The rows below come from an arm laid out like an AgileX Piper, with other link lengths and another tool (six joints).
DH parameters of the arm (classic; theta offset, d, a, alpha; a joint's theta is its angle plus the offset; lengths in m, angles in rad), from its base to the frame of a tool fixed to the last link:
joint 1: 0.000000 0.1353 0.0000 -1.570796
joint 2: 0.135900 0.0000 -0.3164 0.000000
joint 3: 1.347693 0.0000 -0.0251 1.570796
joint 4: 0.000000 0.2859 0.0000 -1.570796
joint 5: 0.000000 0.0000 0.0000 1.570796
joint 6: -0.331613 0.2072 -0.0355 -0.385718
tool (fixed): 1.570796 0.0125 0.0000 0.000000
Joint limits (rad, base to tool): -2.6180..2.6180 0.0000..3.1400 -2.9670..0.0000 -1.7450..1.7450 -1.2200..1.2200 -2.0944..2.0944
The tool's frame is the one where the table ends.
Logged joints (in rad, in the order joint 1, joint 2, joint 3, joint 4, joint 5, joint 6), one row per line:
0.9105, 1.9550, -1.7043, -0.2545, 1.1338, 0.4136
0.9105, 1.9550, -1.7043, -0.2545, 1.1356, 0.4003
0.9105, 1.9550, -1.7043, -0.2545, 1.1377, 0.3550
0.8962, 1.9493, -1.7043, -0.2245, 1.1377, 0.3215
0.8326, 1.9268, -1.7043, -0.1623, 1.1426, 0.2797
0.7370, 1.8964, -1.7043, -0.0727, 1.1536, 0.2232
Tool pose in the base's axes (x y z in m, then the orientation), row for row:
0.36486, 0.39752, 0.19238, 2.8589, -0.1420, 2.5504
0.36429, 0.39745, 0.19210, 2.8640, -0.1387, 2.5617
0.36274, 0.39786, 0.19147, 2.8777, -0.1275, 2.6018
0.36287, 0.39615, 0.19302, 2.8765, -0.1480, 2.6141
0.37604, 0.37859, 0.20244, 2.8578, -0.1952, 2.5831
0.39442, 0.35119, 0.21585, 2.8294, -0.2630, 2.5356
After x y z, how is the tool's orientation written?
As angles about the fixed x, y, z axes (roll, pitch, yaw), in radians.
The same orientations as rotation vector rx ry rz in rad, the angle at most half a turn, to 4 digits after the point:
-0.9185, -2.9103, -0.4786
-0.9012, -2.9171, -0.4693
-0.8403, -2.9402, -0.4432
-0.8203, -2.9228, -0.4494
-0.8653, -2.8658, -0.4918
-0.9335, -2.7814, -0.5564

